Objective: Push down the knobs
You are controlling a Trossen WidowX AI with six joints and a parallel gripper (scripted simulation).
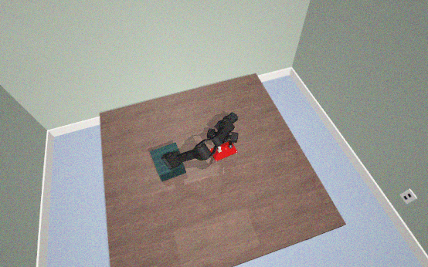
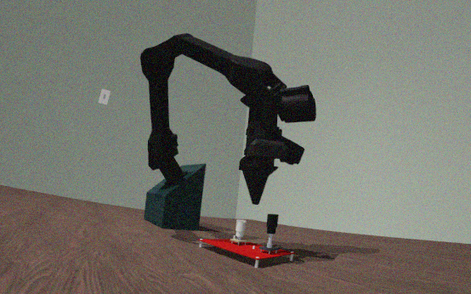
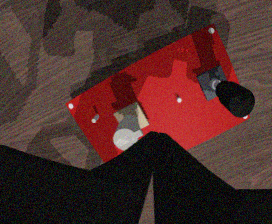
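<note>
The white knob is 3 cm behind my gripper tip, 1 cm to the right of it and 5 cm below it. Round my gripper tip: black knob 5 cm ahead, 3 cm below.
</note>
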